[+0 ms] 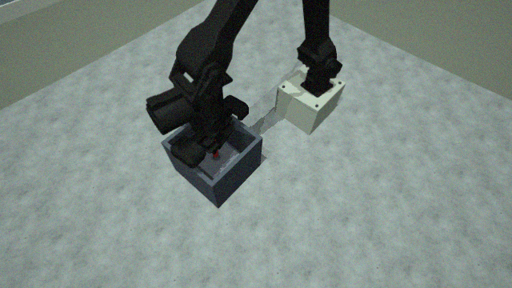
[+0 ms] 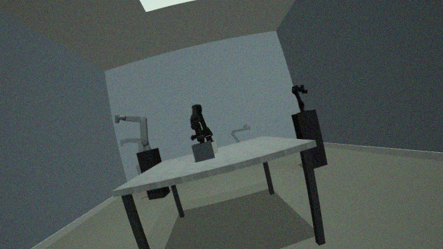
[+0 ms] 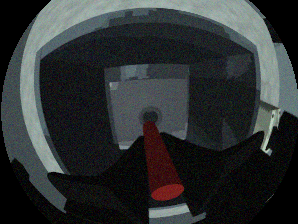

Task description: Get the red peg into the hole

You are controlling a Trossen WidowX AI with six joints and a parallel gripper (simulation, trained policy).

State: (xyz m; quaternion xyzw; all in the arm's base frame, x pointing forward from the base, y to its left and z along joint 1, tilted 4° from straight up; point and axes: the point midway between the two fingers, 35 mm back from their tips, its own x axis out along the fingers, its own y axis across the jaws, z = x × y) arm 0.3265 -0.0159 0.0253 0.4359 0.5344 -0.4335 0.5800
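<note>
The red peg lies 2 cm above my gripper tip. Also, from my gripper tip: grey plate (5 cm below, 1 cm to the right).
</note>
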